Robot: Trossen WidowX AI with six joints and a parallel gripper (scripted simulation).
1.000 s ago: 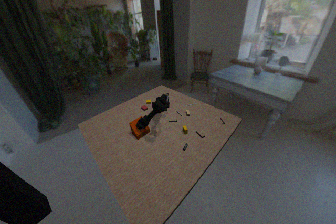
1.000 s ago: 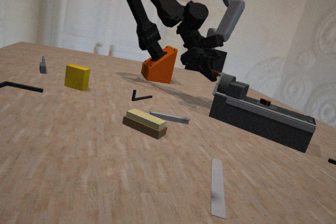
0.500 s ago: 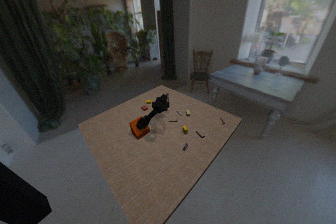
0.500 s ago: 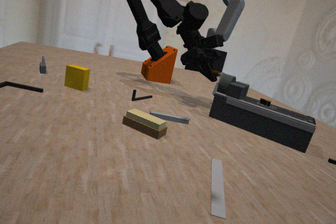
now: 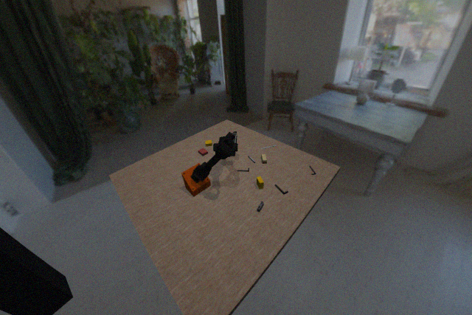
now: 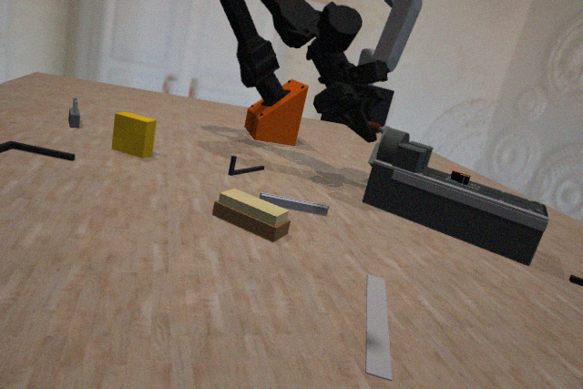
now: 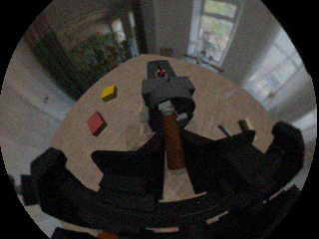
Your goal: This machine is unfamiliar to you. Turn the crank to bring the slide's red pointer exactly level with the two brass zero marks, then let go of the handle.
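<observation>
My gripper tip is 2 cm past the brown crank handle, 1 cm to the left of it and 2 cm below it. Round my gripper tip: red pointer 13 cm ahead, 7 cm to the left, 1 cm below; red block 6 cm behind, 23 cm to the left, 8 cm below; grey bar 9 cm ahead, 18 cm to the right, 9 cm below.
</observation>
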